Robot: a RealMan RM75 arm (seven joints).
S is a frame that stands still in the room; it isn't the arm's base.
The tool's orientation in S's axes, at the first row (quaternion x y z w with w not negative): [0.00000 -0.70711 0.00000 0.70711]
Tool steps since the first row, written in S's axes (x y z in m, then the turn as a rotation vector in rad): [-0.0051 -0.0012 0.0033 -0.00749 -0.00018 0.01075]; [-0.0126 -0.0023 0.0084 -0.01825 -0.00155 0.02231]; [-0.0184 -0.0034 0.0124 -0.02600 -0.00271 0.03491]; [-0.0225 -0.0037 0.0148 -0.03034 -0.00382 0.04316]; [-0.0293 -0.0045 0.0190 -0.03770 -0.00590 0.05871]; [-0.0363 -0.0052 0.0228 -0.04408 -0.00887 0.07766]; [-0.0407 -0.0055 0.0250 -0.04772 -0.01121 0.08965]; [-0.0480 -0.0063 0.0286 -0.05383 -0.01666 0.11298]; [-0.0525 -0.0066 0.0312 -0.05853 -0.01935 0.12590]
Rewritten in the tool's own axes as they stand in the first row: [0.0033 -0.0012 0.0051 0.01075 -0.00018 0.00749]; [0.0084 -0.0023 0.0126 0.02231 -0.00155 0.01825]; [0.0124 -0.0034 0.0184 0.03491 -0.00271 0.02600]; [0.0148 -0.0037 0.0225 0.04316 -0.00382 0.03034]; [0.0190 -0.0045 0.0293 0.05871 -0.00590 0.03770]; [0.0228 -0.0052 0.0363 0.07766 -0.00887 0.04408]; [0.0250 -0.0055 0.0407 0.08965 -0.01121 0.04772]; [0.0286 -0.0063 0.0480 0.11298 -0.01666 0.05383]; [0.0312 -0.0066 0.0525 0.12590 -0.01935 0.05853]
